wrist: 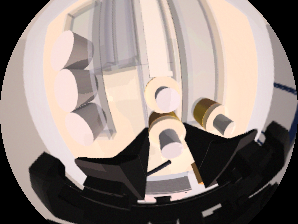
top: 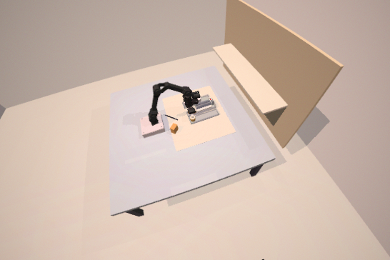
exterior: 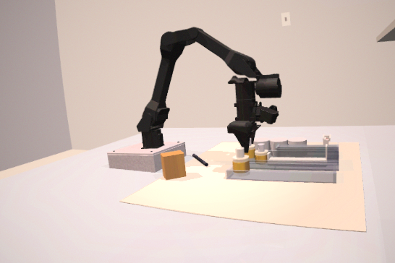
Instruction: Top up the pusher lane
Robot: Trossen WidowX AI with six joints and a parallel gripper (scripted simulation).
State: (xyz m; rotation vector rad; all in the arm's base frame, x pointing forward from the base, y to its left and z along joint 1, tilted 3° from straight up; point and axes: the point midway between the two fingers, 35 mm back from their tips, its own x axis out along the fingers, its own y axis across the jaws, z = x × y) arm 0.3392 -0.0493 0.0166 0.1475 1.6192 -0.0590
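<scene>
The tan mat lies 50 mm ahead of my gripper tip, 20 mm to the right of it and 50 mm below it. From my gripper tip the other things lie so: white pusher post 150 mm ahead, 10 mm to the left; amber jar 10 mm behind, 80 mm to the right; black pen 170 mm behind, 60 mm to the left, 40 mm below.
</scene>
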